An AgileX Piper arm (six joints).
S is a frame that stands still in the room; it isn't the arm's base.
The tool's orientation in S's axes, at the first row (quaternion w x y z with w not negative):
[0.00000 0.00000 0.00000 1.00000]
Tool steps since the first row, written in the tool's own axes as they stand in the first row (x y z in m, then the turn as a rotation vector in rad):
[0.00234 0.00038 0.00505 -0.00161 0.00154 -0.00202]
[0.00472 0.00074 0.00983 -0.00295 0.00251 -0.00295]
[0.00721 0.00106 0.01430 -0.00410 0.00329 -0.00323]
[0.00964 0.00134 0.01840 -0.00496 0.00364 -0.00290]
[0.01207 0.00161 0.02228 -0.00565 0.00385 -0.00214]
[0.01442 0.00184 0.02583 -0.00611 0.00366 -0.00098]
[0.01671 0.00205 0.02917 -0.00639 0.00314 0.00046]
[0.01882 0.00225 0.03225 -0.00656 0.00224 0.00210]
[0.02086 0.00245 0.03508 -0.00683 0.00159 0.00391]
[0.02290 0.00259 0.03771 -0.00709 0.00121 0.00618]
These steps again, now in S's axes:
[-0.00234 -0.00038 0.00505 0.00161 -0.00154 -0.00202]
[-0.00472 -0.00074 0.00983 0.00295 -0.00251 -0.00295]
[-0.00721 -0.00106 0.01430 0.00410 -0.00329 -0.00323]
[-0.00964 -0.00134 0.01840 0.00496 -0.00364 -0.00290]
[-0.01207 -0.00161 0.02228 0.00565 -0.00385 -0.00214]
[-0.01442 -0.00184 0.02583 0.00611 -0.00366 -0.00098]
[-0.01671 -0.00205 0.02917 0.00639 -0.00314 0.00046]
[-0.01882 -0.00225 0.03225 0.00656 -0.00224 0.00210]
[-0.02086 -0.00245 0.03508 0.00683 -0.00159 0.00391]
[-0.02290 -0.00259 0.03771 0.00709 -0.00121 0.00618]

